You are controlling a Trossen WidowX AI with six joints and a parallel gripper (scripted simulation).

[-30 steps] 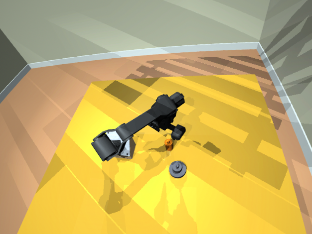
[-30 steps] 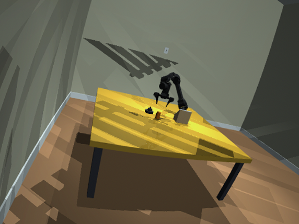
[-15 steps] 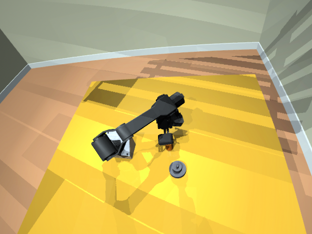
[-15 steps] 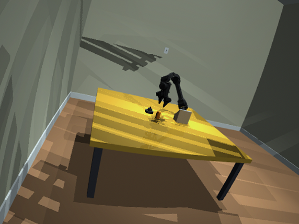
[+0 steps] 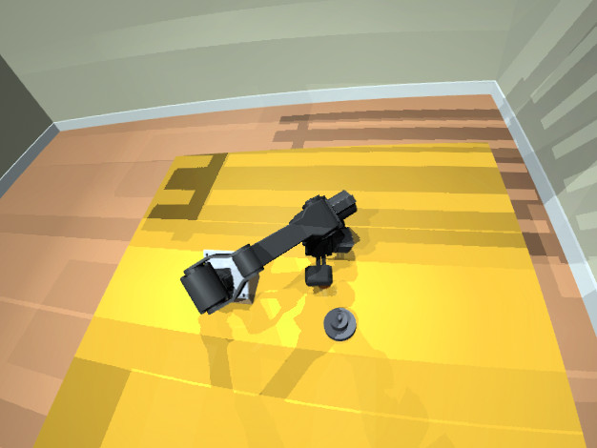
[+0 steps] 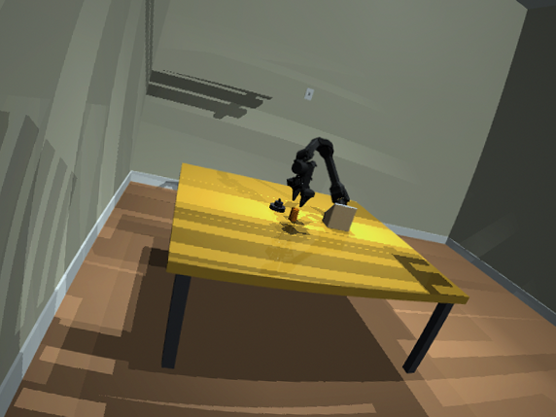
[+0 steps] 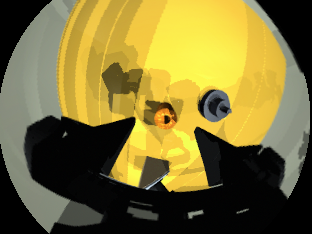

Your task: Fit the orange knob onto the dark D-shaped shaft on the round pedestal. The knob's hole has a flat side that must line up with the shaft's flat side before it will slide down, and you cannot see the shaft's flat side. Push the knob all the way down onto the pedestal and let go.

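The orange knob lies 60 mm below my gripper tip. Round my gripper tip: round dark pedestal 130 mm to the right, 60 mm below, 40 mm ahead.
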